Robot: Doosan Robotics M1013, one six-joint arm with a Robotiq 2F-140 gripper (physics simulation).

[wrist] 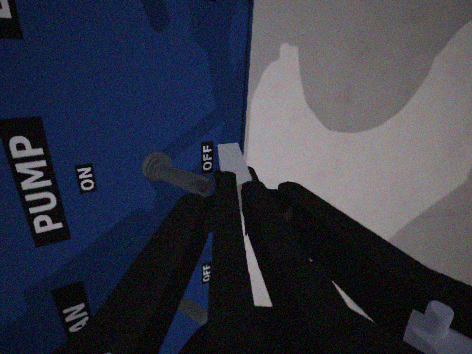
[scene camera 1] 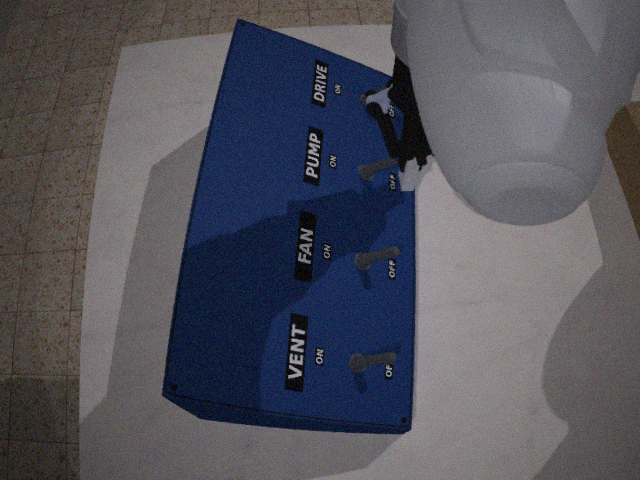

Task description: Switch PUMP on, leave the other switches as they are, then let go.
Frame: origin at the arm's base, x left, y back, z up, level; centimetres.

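Seen in the pictures: gripper, between the fingertips: (wrist: 228,160) (scene camera 1: 405,182).
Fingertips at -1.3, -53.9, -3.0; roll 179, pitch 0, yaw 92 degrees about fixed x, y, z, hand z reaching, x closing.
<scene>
Offsets run from my fingertips to a thing's top centre, as dx, dy, dz. Level surfaces: height alone.
The PUMP switch {-0.4, -3.5, +5.2} (scene camera 1: 376,168) (wrist: 179,176) is a grey lever on the blue panel (scene camera 1: 248,155) (wrist: 110,85), tilted toward its OFF label. The FAN switch {+11.6, -4.6, +5.2} (scene camera 1: 377,257) and the VENT switch {+23.5, -5.7, +5.2} (scene camera 1: 373,360) also lean toward OFF. The DRIVE switch is mostly hidden behind the gripper in the scene view, so its position cannot be told. My gripper (scene camera 1: 412,174) (wrist: 228,160) is shut with nothing between its fingers. Its pale fingertips are at the OFF side of the PUMP lever, close to its free end; whether they touch cannot be told.
The panel lies on a pale table {dz -7.8} (scene camera 1: 480,310) (wrist: 310,165). The large grey arm (scene camera 1: 516,118) hangs over the panel's right edge near DRIVE and PUMP. The FAN lever stands beside PUMP, below it in the scene view. Shadows fall across the panel.
</scene>
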